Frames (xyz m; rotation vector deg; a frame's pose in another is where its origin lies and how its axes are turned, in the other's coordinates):
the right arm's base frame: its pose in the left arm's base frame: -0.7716 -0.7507 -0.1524 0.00 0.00 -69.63
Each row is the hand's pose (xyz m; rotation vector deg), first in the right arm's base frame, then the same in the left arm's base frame.
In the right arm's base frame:
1: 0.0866 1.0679 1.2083 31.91 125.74 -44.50
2: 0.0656 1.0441 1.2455 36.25 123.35 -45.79
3: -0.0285 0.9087 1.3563 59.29 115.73 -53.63
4: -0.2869 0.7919 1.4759 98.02 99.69 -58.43
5: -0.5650 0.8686 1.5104 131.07 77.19 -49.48
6: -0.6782 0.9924 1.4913 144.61 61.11 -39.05
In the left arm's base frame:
1: 0.2597 -0.4602 1.0559 110.88 96.20 -76.11
2: 0.2300 -0.4488 1.0931 113.72 91.46 -77.98
3: 0.0704 -0.4077 1.2039 132.32 70.53 -83.88
4: -0.1291 -0.2061 1.3235 -157.05 -29.59 79.93
5: -0.1540 0.0813 1.3580 -164.84 12.45 61.69
6: -0.0773 0.2305 1.3389 -168.11 35.45 51.30

